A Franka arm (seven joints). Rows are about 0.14 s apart.
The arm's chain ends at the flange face. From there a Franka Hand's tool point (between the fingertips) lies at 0.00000 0.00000 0.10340 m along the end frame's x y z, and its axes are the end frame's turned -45 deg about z.
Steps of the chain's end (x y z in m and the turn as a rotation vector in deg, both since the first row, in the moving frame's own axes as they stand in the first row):
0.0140 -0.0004 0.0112 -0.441 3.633 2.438
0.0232 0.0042 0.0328 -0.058 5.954 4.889
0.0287 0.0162 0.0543 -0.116 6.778 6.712
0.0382 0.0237 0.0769 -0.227 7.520 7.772
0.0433 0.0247 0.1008 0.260 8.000 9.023
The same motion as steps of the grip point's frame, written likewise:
0.0141 0.0149 0.0110 -2.881 2.257 2.438
0.0206 0.0273 0.0322 -4.251 4.169 4.889
0.0168 0.0410 0.0536 -4.875 4.711 6.712
0.0188 0.0542 0.0760 -5.478 5.157 7.772
0.0228 0.0587 0.0998 -5.473 5.841 9.023

